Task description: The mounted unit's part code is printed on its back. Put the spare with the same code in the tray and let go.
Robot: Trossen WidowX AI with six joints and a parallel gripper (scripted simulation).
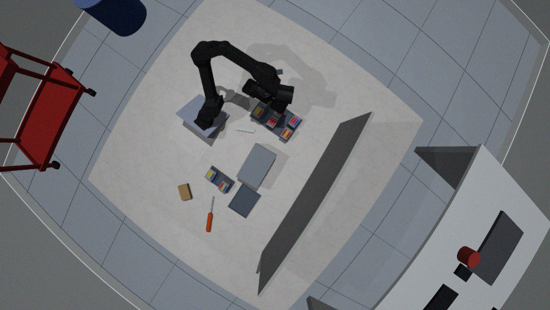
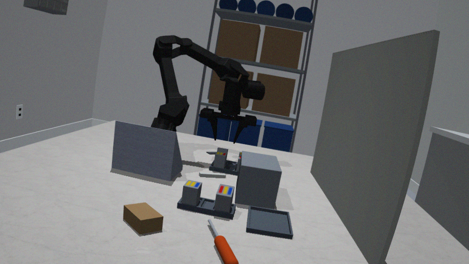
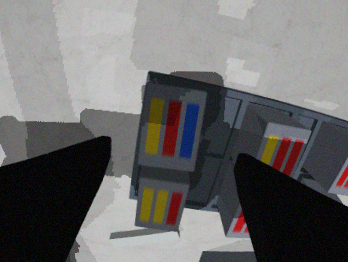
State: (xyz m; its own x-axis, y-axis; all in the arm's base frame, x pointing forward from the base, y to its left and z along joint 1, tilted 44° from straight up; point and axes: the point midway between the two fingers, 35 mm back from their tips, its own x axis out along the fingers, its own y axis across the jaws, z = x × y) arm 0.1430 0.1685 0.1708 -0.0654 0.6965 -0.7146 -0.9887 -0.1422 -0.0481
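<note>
Now: gripper tip 3 cm above the grey spare block. From my gripper tip the other things lie so: tall grey panel: 37 cm ahead, 20 cm to the right, 14 cm above; rack: 6 cm ahead, 40 cm to the right, 7 cm below; mounted unit: 14 cm ahead, 23 cm to the right, 3 cm below.
</note>
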